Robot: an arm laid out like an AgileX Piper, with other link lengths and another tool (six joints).
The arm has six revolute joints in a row. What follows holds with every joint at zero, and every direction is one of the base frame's.
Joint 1 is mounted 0.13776 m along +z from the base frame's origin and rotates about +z.
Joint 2 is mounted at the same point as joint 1 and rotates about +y.
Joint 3 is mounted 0.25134 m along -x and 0.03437 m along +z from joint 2 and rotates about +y.
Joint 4 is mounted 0.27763 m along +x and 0.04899 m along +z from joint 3 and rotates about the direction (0.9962, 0, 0.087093).
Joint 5 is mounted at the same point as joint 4 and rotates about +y.
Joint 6 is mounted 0.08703 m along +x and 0.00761 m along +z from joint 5 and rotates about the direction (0.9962, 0, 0.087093).
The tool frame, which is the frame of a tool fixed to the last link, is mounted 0.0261 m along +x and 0.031 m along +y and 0.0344 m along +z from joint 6; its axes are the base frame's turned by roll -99.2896, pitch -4.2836 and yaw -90.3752 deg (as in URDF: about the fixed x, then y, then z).
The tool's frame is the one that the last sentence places.
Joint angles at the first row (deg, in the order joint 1, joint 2, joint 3, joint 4, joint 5, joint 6):
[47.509 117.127 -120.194 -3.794 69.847 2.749]
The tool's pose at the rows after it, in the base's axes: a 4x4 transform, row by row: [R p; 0 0 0 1], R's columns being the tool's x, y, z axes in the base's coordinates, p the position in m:
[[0.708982, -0.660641, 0.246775, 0.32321], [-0.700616, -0.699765, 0.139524, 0.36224], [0.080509, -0.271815, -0.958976, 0.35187], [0, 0, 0, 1]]
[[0.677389, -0.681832, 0.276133, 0.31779], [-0.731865, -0.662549, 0.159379, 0.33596], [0.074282, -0.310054, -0.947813, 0.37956], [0, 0, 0, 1]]
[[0.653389, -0.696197, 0.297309, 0.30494], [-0.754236, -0.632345, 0.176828, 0.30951], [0.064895, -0.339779, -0.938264, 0.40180], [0, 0, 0, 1]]
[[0.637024, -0.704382, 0.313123, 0.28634], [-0.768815, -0.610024, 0.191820, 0.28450], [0.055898, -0.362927, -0.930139, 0.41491], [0, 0, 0, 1]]
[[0.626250, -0.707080, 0.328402, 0.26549], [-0.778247, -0.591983, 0.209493, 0.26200], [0.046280, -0.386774, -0.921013, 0.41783], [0, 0, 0, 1]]
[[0.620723, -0.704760, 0.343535, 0.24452], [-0.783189, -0.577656, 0.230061, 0.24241], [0.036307, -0.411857, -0.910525, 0.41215], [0, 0, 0, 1]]
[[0.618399, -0.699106, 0.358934, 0.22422], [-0.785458, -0.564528, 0.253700, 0.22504], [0.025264, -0.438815, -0.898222, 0.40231], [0, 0, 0, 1]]
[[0.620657, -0.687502, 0.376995, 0.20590], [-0.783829, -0.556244, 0.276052, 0.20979], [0.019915, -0.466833, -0.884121, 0.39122], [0, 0, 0, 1]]
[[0.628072, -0.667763, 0.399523, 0.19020], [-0.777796, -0.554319, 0.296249, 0.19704], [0.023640, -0.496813, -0.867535, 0.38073], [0, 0, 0, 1]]
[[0.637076, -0.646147, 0.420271, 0.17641], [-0.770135, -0.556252, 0.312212, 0.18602], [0.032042, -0.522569, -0.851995, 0.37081], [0, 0, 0, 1]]
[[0.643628, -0.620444, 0.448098, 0.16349], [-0.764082, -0.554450, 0.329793, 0.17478], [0.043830, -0.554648, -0.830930, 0.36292], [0, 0, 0, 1]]
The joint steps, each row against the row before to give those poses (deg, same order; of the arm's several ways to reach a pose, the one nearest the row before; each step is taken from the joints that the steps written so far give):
[-1.733 -5.024 1.686 -0.654 1.429 1.038]
[-1.722 -5.736 3.079 -0.056 0.423 0.716]
[-1.327 -6.651 4.774 0.185 0.115 0.565]
[-0.824 -7.415 6.817 0.174 -0.787 0.553]
[-0.457 -7.752 8.513 0.180 -2.211 0.610]
[-0.188 -7.601 9.276 0.220 -3.232 0.556]
[-0.024 -7.214 8.966 0.286 -3.458 0.500]
[0.000 -6.527 7.930 0.230 -3.216 0.040]
[0.000 -5.689 6.659 0.113 -2.952 -0.562]
[0.000 -5.032 5.601 0.070 -2.316 -0.835]
[-0.162 -5.059 5.014 -0.018 -2.182 -0.944]

